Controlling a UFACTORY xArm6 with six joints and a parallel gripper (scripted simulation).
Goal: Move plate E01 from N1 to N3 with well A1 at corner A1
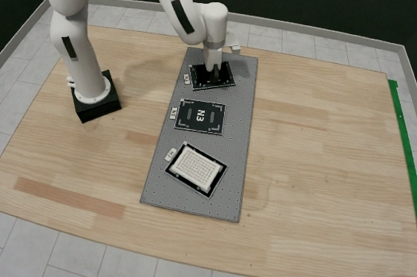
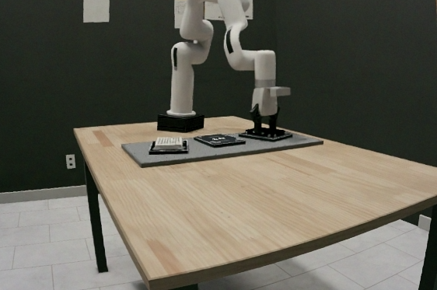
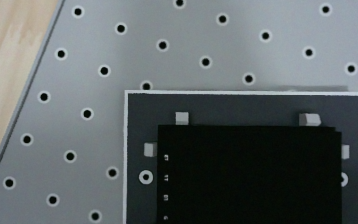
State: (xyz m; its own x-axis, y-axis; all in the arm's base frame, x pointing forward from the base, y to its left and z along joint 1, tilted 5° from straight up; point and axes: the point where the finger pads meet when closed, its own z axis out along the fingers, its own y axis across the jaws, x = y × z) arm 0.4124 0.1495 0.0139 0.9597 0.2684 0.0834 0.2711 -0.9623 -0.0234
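Right now my hand is 2 cm past the nest N3, 19 cm to the left of it and 2 cm above it. Round my hand: black plate E01 (1 cm below); white plate E07 (1 cm behind, 38 cm to the right, 1 cm below).
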